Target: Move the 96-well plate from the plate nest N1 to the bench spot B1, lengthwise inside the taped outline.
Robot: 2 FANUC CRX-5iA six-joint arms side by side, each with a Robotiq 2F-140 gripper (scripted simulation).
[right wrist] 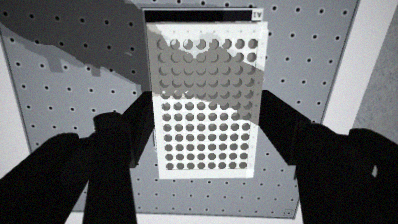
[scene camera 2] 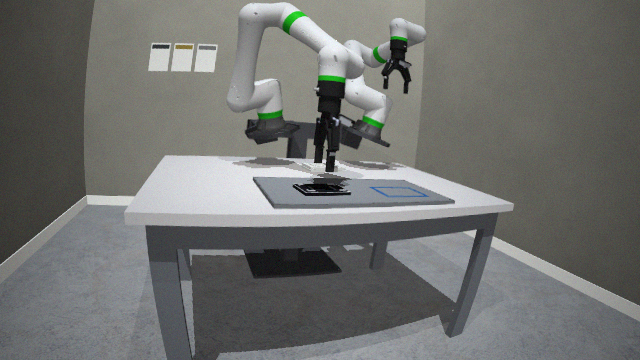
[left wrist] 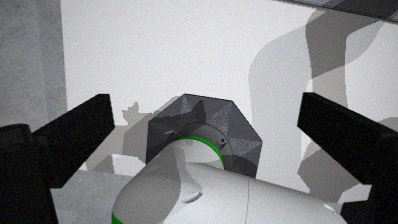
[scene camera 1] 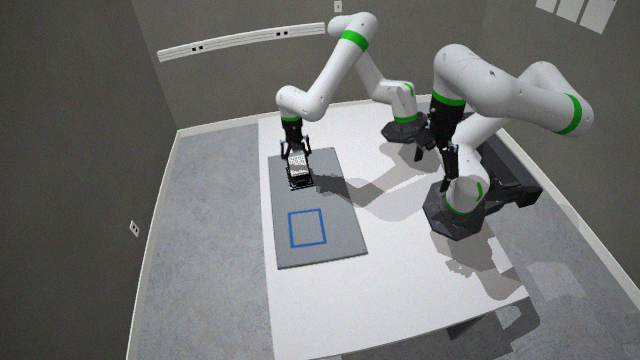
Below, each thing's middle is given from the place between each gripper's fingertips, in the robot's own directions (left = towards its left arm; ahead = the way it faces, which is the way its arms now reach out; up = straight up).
Scene:
Right now the white 96-well plate [right wrist: 201,132] is 20 mm below my right hand.
Now: the white 96-well plate 520 mm to the right of my left hand [scene camera 1: 430,174], 390 mm ahead of it and 360 mm below it.

